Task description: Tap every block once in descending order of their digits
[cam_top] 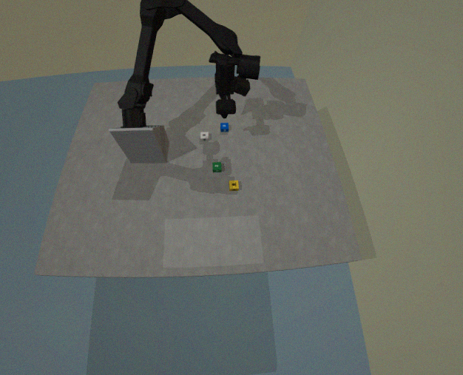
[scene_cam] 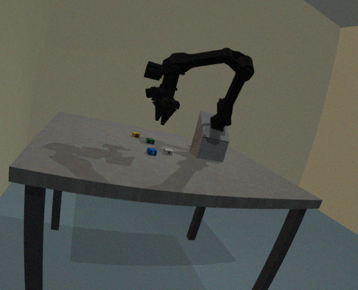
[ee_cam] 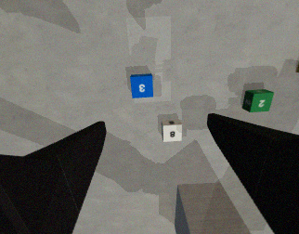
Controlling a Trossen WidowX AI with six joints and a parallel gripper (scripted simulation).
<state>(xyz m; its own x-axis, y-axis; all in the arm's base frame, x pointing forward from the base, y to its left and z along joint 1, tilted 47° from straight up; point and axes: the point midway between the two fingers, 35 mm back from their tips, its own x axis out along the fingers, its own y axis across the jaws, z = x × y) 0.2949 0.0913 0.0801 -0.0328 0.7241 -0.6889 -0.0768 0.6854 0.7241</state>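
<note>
Right now the white block is 8 cm behind my gripper tip, 4 cm to the right of it and 12 cm below it. The rest, counted from my gripper tip: blue block 1 cm to the left, 12 cm below; then yellow block 4 cm ahead, 25 cm to the right, 12 cm below; then green block 2 cm behind, 18 cm to the right, 12 cm below.
</note>
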